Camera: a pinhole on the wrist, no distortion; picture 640 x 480 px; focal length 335.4 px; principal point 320.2 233.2 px. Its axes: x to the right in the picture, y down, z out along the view. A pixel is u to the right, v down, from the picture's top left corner.
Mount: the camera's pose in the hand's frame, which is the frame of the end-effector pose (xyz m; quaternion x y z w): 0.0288 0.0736 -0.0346 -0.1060 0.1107 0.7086 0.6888
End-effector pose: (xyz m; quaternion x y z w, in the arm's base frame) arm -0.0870 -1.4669 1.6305 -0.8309 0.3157 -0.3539 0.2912
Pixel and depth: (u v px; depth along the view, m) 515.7 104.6 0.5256
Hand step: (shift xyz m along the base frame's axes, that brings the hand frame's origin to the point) 0.2404 -0.4005 -0.5003
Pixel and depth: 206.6 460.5 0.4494
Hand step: 0.1753 0.2771 -0.4062
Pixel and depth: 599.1 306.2 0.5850
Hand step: 0.0035 -0.2692 -0.7663
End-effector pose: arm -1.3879 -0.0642 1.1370 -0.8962 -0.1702 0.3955 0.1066
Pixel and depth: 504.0 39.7 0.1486
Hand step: 0.0539 -0.1341 -0.1944
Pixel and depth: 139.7 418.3 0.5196
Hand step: -0.5746 -0.0263 -0.1831
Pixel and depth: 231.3 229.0 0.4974
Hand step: -0.3102 -0.0483 -0.3775
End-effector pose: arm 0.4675 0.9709 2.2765 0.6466 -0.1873 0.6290 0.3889
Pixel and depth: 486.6 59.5 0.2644
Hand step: -0.0663 -0.2671 0.2478
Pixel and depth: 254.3 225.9 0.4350
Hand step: 0.1859 -0.3672 0.1112
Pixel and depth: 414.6 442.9 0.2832
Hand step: -0.0471 -0.3390 -0.0621
